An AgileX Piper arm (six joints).
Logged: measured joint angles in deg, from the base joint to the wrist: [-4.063, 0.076, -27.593, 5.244, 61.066, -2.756]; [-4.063, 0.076, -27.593, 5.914, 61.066, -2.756]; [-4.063, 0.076, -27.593, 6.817, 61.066, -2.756]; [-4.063, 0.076, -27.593, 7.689, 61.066, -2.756]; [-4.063, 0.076, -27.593, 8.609, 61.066, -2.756]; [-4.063, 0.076, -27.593, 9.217, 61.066, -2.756]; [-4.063, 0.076, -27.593, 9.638, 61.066, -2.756]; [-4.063, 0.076, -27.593, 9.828, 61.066, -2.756]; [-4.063, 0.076, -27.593, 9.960, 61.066, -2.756]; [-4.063, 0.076, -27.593, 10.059, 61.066, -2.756]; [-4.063, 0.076, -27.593, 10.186, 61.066, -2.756]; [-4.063, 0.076, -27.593, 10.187, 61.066, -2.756]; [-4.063, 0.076, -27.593, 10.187, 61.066, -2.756]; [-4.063, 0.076, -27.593, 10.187, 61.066, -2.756]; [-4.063, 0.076, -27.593, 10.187, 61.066, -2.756]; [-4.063, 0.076, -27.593, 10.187, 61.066, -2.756]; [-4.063, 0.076, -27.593, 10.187, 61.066, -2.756]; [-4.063, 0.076, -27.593, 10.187, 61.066, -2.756]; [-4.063, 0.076, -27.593, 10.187, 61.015, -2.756]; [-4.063, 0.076, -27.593, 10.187, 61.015, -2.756]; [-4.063, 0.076, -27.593, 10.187, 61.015, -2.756]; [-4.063, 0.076, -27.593, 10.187, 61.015, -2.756]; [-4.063, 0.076, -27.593, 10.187, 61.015, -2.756]
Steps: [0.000, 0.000, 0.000, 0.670, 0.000, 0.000]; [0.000, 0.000, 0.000, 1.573, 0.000, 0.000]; [0.000, 0.000, 0.000, 2.445, 0.000, 0.000]; [0.000, 0.000, 0.000, 3.365, 0.000, 0.000]; [0.000, 0.000, 0.000, 3.973, 0.000, 0.000]; [0.000, 0.000, 0.000, 4.394, 0.000, 0.000]; [0.000, 0.000, 0.000, 4.584, 0.000, 0.000]; [0.000, 0.000, 0.000, 4.716, 0.000, 0.000]; [0.000, 0.000, 0.000, 4.815, 0.000, 0.000]; [0.000, 0.000, 0.000, 4.942, 0.000, 0.000]; [0.000, 0.000, 0.000, 4.943, 0.000, 0.000]; [0.000, 0.000, 0.000, 4.943, 0.000, 0.000]; [0.000, 0.000, 0.000, 4.943, 0.000, 0.000]; [0.000, 0.000, 0.000, 4.943, 0.000, 0.000]; [0.000, 0.000, 0.000, 4.943, 0.000, 0.000]; [0.000, 0.000, 0.000, 4.943, 0.000, 0.000]; [0.000, 0.000, 0.000, 4.943, 0.000, 0.000]; [0.000, 0.000, 0.000, 4.943, -0.051, 0.000]; [0.000, 0.000, 0.000, 4.943, -0.051, 0.000]; [0.000, 0.000, 0.000, 4.943, -0.051, 0.000]; [0.000, 0.000, 0.000, 4.943, -0.051, 0.000]; [0.000, 0.000, 0.000, 4.943, -0.051, 0.000]
